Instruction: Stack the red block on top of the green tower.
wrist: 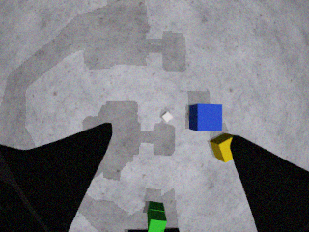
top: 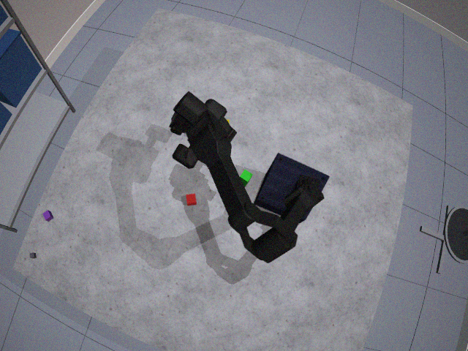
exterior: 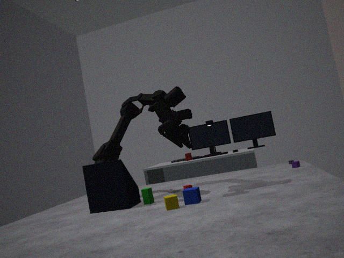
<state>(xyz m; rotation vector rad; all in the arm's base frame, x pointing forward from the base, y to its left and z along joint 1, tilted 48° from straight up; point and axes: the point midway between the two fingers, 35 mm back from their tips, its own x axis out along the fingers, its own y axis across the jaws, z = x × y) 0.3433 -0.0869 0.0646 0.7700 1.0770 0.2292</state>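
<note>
The red block is 4 cm behind my gripper tip, 13 cm to the left of it and 17 cm below it. Round my gripper tip: yellow block 6 cm behind, 14 cm to the right, 17 cm below; tiny white cube 1 cm ahead, 2 cm to the right, 18 cm below; blue block 10 cm to the right, 16 cm below.
</note>
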